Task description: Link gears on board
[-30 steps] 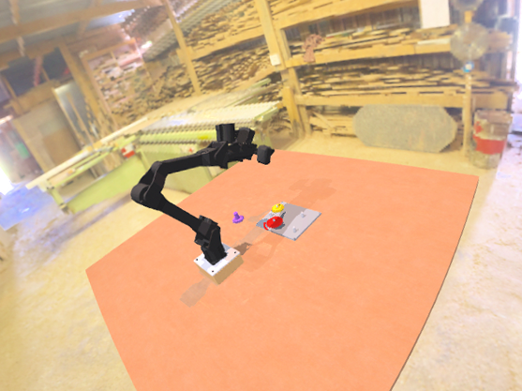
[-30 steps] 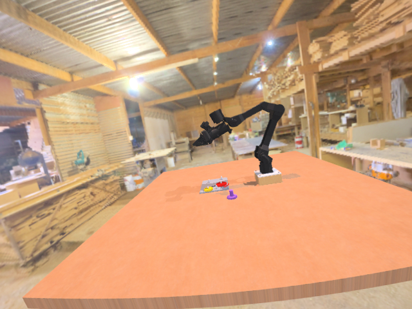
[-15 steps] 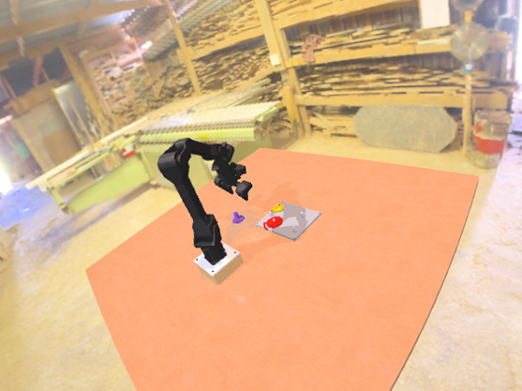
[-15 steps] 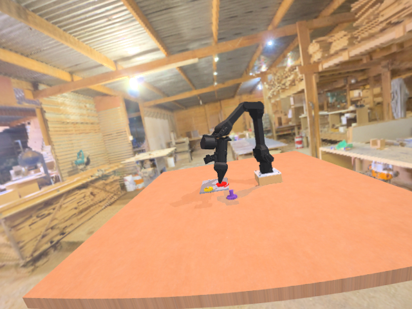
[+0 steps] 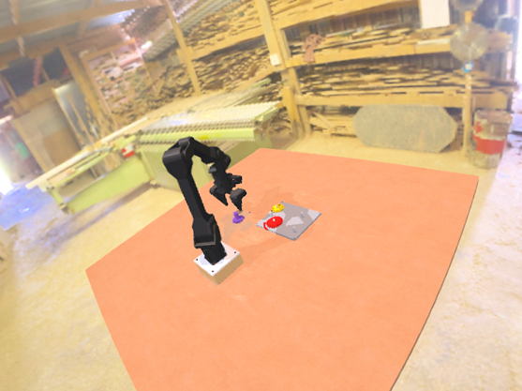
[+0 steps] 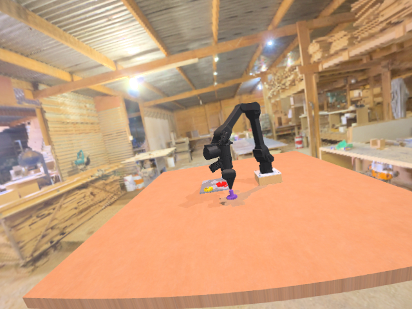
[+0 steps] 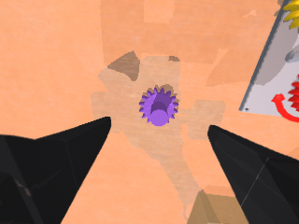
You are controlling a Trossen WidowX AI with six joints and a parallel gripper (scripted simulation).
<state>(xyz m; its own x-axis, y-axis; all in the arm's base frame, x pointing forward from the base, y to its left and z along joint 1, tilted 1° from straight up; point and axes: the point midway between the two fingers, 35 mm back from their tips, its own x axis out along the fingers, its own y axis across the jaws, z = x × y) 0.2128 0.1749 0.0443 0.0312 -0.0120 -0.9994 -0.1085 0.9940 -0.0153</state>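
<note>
Right now the purple gear is 5 cm below my gripper tip. Round my gripper tip: red gear (6 cm ahead, 18 cm to the right, 5 cm below); yellow gear (13 cm ahead, 12 cm to the right, 5 cm below).
</note>
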